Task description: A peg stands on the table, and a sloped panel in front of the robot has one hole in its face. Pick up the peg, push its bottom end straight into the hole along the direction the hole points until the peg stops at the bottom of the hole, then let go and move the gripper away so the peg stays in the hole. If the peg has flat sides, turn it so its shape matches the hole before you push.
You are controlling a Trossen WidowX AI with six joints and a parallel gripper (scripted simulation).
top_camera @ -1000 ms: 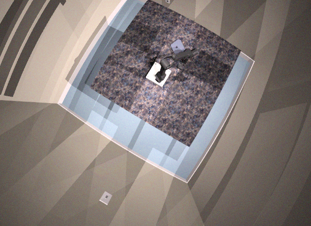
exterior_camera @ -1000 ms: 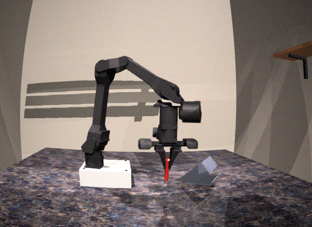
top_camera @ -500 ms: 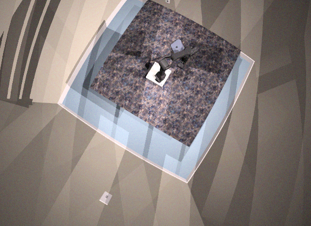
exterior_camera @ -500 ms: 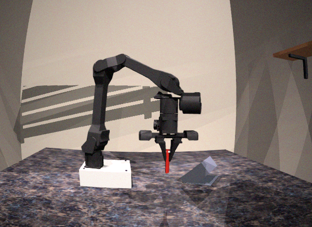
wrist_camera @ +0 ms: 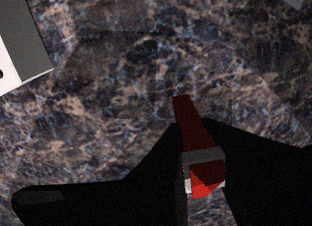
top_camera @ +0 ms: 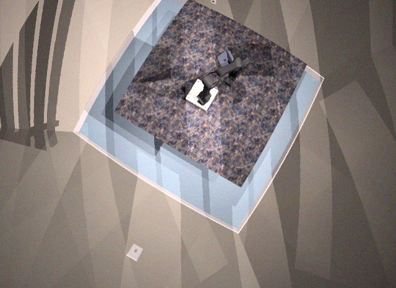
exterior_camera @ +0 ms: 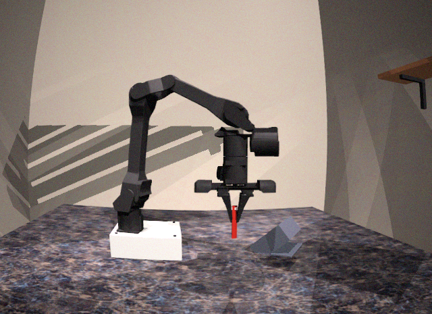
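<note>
My gripper tip is now 13 cm short of the grey sloped panel, 15 cm to the right of it and 8 cm above it. Round my gripper tip: red peg (2 cm above).
</note>
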